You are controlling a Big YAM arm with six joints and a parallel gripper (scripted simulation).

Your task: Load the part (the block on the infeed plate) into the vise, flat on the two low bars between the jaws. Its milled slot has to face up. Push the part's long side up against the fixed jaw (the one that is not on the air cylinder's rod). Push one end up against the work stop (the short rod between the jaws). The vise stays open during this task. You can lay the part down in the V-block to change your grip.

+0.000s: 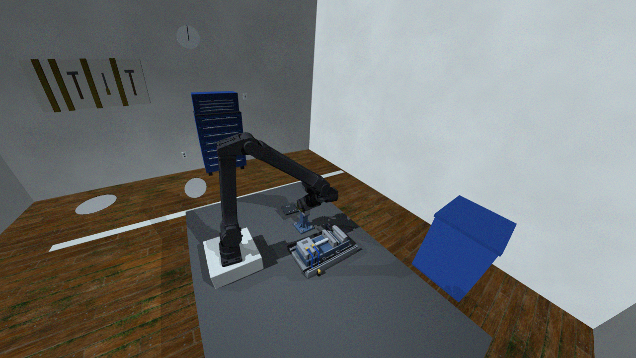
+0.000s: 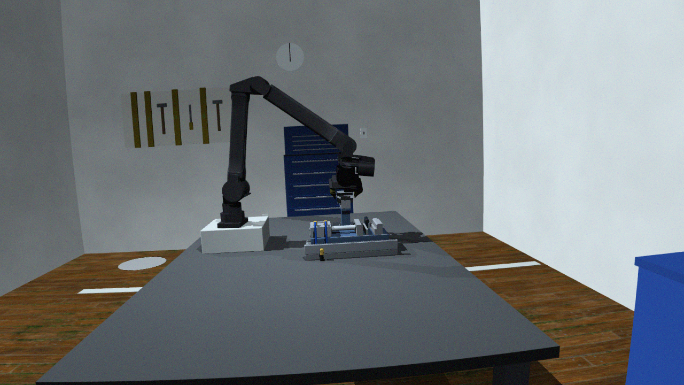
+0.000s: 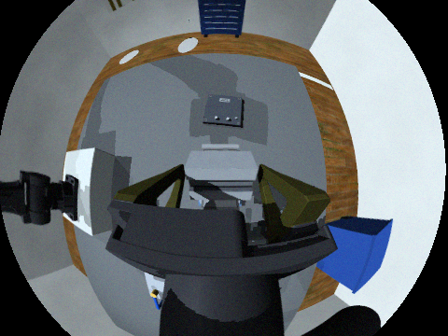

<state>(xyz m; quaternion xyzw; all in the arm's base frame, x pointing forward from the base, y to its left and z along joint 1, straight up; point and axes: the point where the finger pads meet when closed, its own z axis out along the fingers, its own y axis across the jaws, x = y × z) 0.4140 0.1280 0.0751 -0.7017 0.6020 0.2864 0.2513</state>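
Right now the part is right at my hand. The rest, counted from my hand: air cylinder (220 mm to the right, 80 mm below, 80 mm behind); vise (210 mm to the right, 120 mm below, 20 mm ahead).
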